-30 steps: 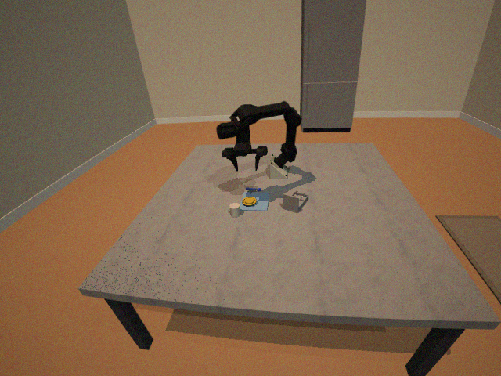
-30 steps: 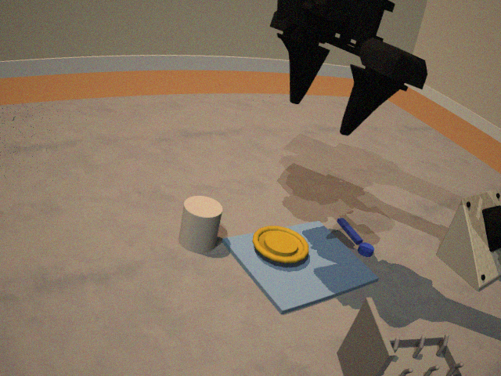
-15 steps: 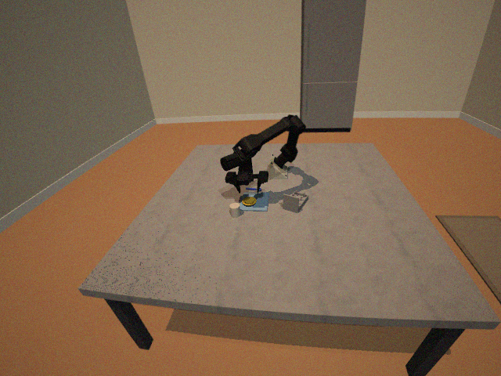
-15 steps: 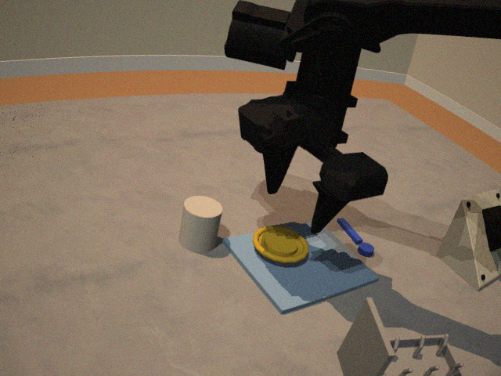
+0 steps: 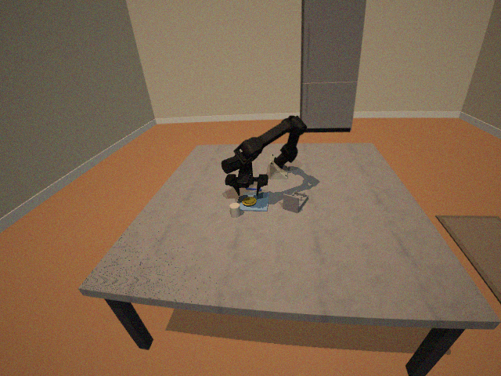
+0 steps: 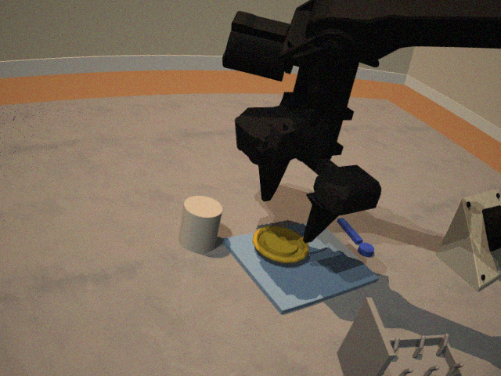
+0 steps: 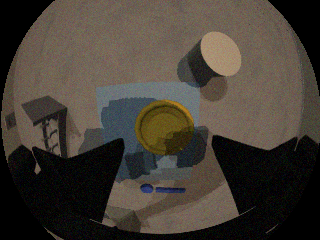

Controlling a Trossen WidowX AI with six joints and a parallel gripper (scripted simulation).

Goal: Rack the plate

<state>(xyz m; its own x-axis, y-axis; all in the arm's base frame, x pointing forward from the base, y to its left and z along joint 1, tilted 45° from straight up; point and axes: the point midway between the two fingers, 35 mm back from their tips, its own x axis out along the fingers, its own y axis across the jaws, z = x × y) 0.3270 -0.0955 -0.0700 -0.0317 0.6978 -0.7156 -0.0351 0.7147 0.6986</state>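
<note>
The yellow plate is 3 cm below my gripper tip. Also, from my gripper tip: beige cylinder (8 cm ahead, 5 cm to the right, 3 cm below); then light blue mat (5 cm below, 2 cm to the left, 2 cm behind); then small blue spoon (13 cm behind, 5 cm below, 1 cm to the left).
</note>
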